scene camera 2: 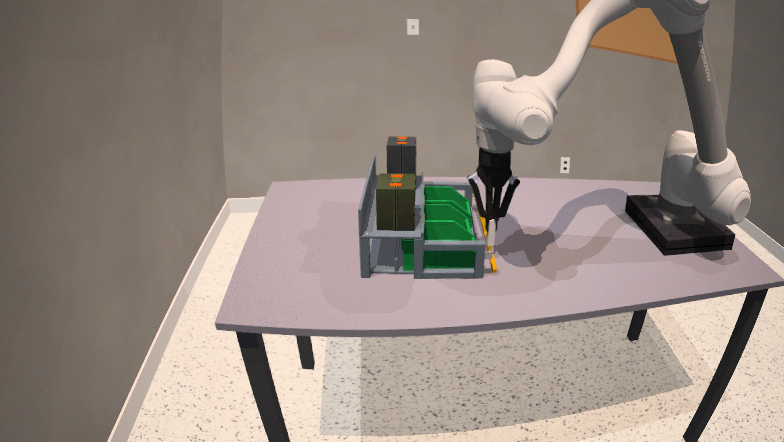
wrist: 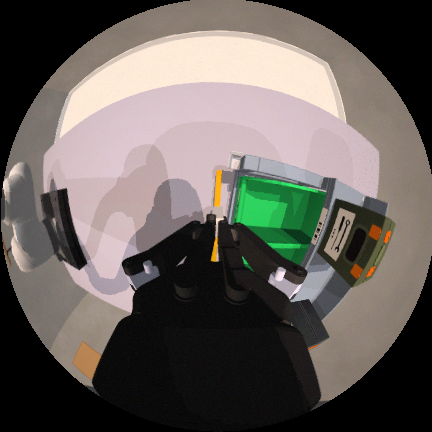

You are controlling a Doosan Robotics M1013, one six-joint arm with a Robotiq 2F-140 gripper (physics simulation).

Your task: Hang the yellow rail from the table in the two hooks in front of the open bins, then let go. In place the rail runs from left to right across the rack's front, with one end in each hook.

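Pixels of known places: gripper, fingertip midpoint: (scene camera 2: pixel 489 243) (wrist: pixel 217 213); arm's base, link origin: (scene camera 2: pixel 676 212) (wrist: pixel 54 233).
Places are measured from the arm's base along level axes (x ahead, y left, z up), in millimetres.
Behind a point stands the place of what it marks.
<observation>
The yellow rail (scene camera 2: pixel 494 264) {z -43, x 668, y 266 mm} (wrist: pixel 218 189) {z -39, x 673, y 247 mm} runs along the rack's front. Its near end in the scene view shows beside and below a small light hook (scene camera 2: pixel 488 254) {z 7, x 689, y 312 mm} on the front post. The gripper and rack hide parts of the rail, and I cannot tell whether either end sits in a hook. The far hook is hard to make out. The rack (scene camera 2: pixel 418 263) {z -18, x 841, y 314 mm} (wrist: pixel 272 166) {z 29, x 737, y 300 mm} holds open green bins (scene camera 2: pixel 449 230) {z 3, x 776, y 187 mm} (wrist: pixel 280 205) {z -47, x 807, y 240 mm}. My gripper (scene camera 2: pixel 491 236) {z -19, x 678, y 207 mm} (wrist: pixel 217 213) {z -19, x 678, y 207 mm} is shut with nothing between the fingers. It points down at the rail's middle stretch, close in front of the bins.
An olive case (scene camera 2: pixel 395 205) {z 104, x 892, y 289 mm} (wrist: pixel 345 240) {z 92, x 854, y 235 mm} and a dark grey case (scene camera 2: pixel 401 153) {z 144, x 898, y 50 mm} (wrist: pixel 309 322) {z 112, x 899, y 51 mm} stand on the rack's upper level behind the bins. The rack stands on the mauve table (scene camera 2: pixel 307 301) {z -56, x 1064, y 435 mm} (wrist: pixel 200 105) {z -56, x 606, y 413 mm}. The arm's black base (scene camera 2: pixel 697 244) {z -27, x -14, y 179 mm} (wrist: pixel 70 230) {z -36, x 145, y 37 mm} is bolted at the other end.
</observation>
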